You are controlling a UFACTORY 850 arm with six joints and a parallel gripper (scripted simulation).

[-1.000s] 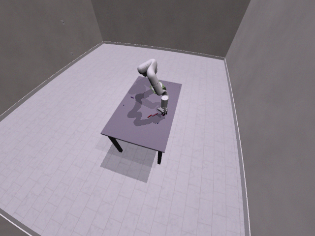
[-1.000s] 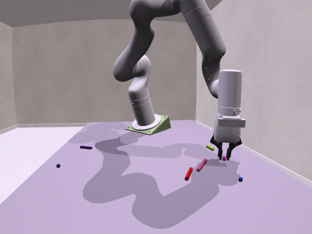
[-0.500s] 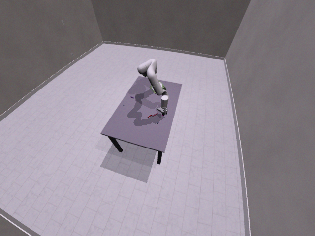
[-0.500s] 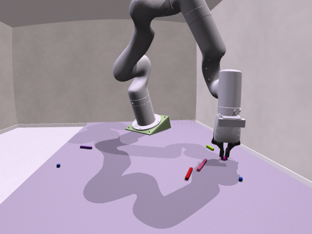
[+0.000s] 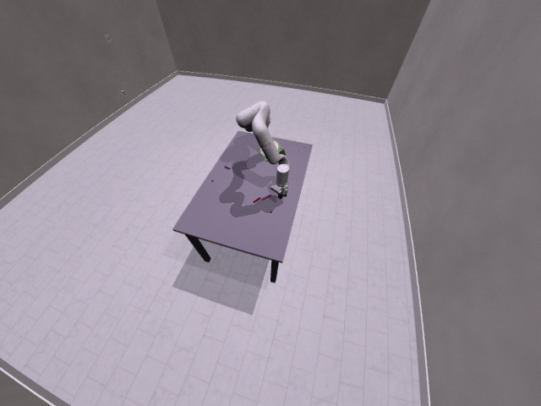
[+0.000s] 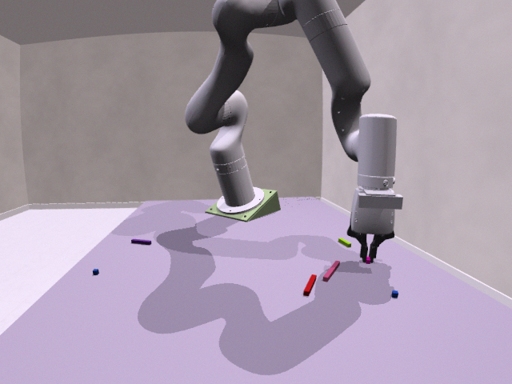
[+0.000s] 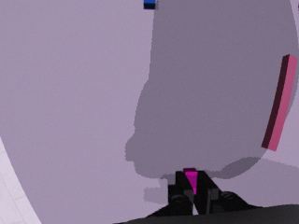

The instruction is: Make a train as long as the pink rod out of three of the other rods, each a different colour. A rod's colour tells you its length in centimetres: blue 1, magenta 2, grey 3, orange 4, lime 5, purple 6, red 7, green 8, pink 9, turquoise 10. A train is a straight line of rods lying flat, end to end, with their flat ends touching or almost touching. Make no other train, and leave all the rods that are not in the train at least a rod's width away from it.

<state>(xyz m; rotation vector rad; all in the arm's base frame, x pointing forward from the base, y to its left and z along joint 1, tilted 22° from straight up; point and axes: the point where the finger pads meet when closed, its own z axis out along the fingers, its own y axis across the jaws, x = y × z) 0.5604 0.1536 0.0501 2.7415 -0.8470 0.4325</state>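
My hand is 2 cm above the magenta rod and 1 cm short of it. Round my hand: pink rod: 11 cm to the right, 2 cm below, 1 cm ahead; then lime rod: 12 cm behind, 2 cm to the left, 2 cm below; then red rod: 19 cm to the right, 4 cm ahead, 2 cm below.
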